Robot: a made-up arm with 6 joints. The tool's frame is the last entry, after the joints. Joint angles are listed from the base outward. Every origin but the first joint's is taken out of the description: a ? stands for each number. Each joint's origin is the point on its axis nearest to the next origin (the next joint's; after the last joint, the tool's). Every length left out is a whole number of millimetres.
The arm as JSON. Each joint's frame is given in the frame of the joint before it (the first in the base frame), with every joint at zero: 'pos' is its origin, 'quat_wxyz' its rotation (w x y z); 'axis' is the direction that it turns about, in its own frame. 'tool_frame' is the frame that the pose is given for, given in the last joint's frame.
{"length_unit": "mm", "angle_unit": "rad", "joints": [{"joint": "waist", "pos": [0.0, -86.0, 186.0], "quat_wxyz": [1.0, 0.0, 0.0, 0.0], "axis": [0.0, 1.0, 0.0]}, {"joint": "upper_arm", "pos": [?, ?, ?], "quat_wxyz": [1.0, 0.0, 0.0, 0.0], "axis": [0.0, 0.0, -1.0]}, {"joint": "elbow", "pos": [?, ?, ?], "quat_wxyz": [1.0, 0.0, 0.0, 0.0], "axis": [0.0, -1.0, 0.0]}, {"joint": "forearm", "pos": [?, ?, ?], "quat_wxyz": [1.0, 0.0, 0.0, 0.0], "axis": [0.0, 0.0, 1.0]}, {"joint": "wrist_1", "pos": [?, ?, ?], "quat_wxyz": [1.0, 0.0, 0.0, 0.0], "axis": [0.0, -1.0, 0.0]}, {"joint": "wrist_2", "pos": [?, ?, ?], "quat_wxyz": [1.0, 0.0, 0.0, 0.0], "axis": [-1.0, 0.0, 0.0]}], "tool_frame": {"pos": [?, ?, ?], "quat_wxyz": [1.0, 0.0, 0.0, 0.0]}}
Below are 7 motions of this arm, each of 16 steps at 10 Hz.
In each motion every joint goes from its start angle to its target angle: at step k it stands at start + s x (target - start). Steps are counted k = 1, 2, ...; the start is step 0. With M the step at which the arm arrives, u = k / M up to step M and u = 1 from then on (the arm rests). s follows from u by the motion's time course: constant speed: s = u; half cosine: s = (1 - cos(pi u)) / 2; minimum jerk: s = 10 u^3 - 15 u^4 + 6 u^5.
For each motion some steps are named. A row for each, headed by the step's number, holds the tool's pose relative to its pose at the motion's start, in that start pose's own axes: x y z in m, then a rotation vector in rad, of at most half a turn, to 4 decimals.
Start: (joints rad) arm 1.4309 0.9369 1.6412 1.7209 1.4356 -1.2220
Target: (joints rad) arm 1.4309 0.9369 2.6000 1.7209 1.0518 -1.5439
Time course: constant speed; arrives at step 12
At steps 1, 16:
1: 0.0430 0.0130 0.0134 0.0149 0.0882 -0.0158
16: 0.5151 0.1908 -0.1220 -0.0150 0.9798 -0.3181

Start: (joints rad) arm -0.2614 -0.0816 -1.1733 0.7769 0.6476 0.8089
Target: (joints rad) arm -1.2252 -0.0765 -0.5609 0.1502 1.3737 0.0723
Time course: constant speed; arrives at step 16
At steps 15, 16:
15: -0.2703 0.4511 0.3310 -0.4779 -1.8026 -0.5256
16: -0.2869 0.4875 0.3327 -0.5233 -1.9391 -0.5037

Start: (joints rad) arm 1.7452 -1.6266 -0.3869 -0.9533 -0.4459 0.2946
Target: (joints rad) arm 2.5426 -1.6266 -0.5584 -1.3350 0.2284 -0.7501
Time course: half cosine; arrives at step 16
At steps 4, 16:
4: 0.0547 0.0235 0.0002 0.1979 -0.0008 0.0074
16: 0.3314 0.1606 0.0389 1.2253 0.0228 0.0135

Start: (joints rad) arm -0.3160 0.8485 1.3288 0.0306 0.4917 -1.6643
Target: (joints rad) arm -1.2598 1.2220 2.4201 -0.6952 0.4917 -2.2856
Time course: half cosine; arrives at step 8
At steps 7, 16:
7: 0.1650 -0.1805 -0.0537 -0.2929 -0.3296 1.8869
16: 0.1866 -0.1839 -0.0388 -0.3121 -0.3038 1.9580

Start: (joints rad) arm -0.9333 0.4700 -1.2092 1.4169 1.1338 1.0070
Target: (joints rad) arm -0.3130 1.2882 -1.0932 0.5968 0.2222 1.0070
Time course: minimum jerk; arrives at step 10
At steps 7, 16:
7: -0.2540 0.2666 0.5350 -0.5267 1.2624 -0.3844
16: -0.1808 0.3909 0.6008 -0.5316 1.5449 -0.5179

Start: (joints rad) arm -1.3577 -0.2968 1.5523 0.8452 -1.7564 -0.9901
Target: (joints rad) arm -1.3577 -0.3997 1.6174 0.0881 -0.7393 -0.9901
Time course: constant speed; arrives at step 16
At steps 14, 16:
14: 0.0390 -0.0122 -0.3112 0.6800 -0.6266 0.7267
16: 0.0522 0.0136 -0.3550 0.7775 -0.7463 0.7928

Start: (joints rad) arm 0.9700 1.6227 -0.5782 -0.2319 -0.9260 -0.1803
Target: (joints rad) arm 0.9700 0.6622 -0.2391 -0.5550 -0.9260 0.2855
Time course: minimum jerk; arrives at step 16
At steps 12, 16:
12: 0.0289 0.0436 -0.0444 -0.9475 -0.4040 0.1148
16: 0.0365 0.0415 -0.0471 -1.0500 -0.4491 0.1401

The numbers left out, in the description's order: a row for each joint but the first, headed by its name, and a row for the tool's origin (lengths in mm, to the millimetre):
upper_arm: 344.0 0.0 455.0
elbow: 103.0 -110.0 0.0
forearm: 290.0 0.0 44.0
wrist_1: -307.0 -308.0 0.0
wrist_2: -179.0 0.0 89.0
tool: 0.0 89.0 -155.0

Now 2 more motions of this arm.
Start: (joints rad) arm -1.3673 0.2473 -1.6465 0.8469 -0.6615 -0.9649
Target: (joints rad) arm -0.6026 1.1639 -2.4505 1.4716 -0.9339 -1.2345
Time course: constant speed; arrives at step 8
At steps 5, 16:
5: 0.4271 -0.2762 0.0940 0.7624 0.8769 0.4297
16: 0.7052 -0.2372 -0.0893 1.0839 1.2138 0.9147

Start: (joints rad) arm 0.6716 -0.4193 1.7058 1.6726 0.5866 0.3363
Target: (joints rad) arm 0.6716 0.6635 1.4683 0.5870 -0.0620 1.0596
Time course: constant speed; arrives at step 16
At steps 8, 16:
8: 0.0657 0.0449 0.4289 -0.5146 1.0005 0.0304
16: 0.5057 0.1840 0.7047 -1.0277 1.9997 0.4168

